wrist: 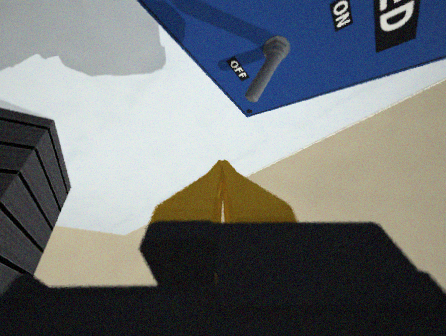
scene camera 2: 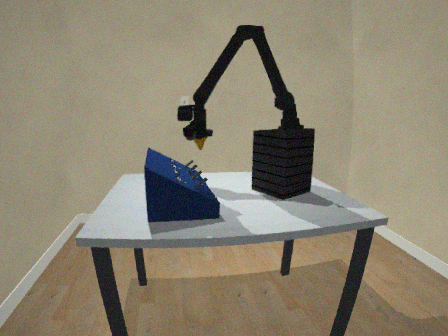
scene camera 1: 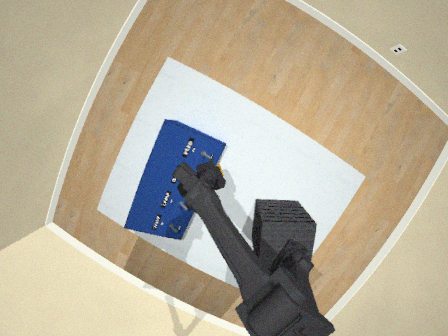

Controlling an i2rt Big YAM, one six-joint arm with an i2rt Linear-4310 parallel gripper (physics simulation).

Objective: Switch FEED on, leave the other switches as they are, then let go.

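Frame: origin at the arm's base, x ahead, y right, z down, level; metres.
Seen in the pictures: gripper, between the fingertips: [wrist: 222, 167] [scene camera 2: 200, 150] [scene camera 1: 218, 165]; arm's base, origin of its link: [scene camera 2: 290, 129] [scene camera 1: 289, 256].
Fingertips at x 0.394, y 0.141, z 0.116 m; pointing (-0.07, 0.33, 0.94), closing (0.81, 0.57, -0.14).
Offsets run from my fingertips to a thing's middle. "spot": to the spot under its first point. Level surfaces: height alone.
The blue sloped switch box @[dx +0.132, dy -0.188, dz +0.112 m] [scene camera 1: 152, 172] [scene camera 2: 172, 200] [wrist: 320, 65] stands on the table. The FEED label @[dx +0.137, dy -0.008, dz +0.050 m] [scene camera 1: 188, 147] [wrist: 396, 22] is at one end. The FEED lever @[dx +0.055, dy -0.002, dz +0.064 m] [scene camera 1: 206, 155] [wrist: 267, 67] leans toward its OFF label @[spot: dx +0.038, dy -0.001, dz +0.102 m] [wrist: 237, 69], away from its ON label @[spot: dx +0.114, dy -0.006, dz +0.062 m] [wrist: 341, 14]. Two other levers [scene camera 1: 183, 205] [scene camera 1: 173, 228] show farther along the box; the arm hides part of the row in scene camera 1. My gripper [scene camera 2: 200, 147] [wrist: 222, 167] is shut and empty, its yellow fingertips together. It hangs above the box's lever side, apart from the levers.
The black ribbed pedestal [scene camera 1: 285, 235] [scene camera 2: 282, 162] [wrist: 30, 185] carries the arm and stands on the white table @[dz +0.178 m] [scene camera 1: 310, 175] [scene camera 2: 110, 220] [wrist: 115, 135], across from the box. The arm [scene camera 1: 225, 240] [scene camera 2: 220, 65] arches between the pedestal and the space above the box.
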